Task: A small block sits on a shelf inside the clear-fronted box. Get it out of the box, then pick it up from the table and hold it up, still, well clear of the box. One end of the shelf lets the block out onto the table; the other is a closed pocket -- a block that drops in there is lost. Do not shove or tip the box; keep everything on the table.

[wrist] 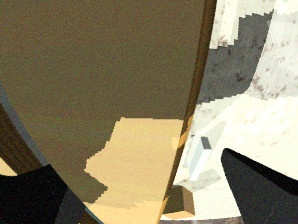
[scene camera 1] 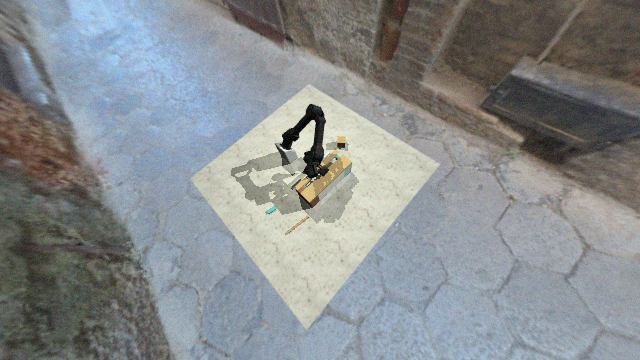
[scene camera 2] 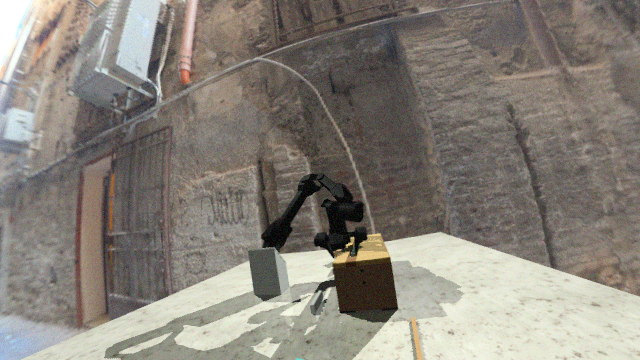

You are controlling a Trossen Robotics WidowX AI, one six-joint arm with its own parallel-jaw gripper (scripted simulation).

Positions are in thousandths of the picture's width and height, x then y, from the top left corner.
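Clear-fronted box (scene camera 2: 570,785) (wrist: 364,449) (scene camera 1: 488,529). Brown block (wrist: 602,886). My gripper (scene camera 2: 540,712) (wrist: 555,681).
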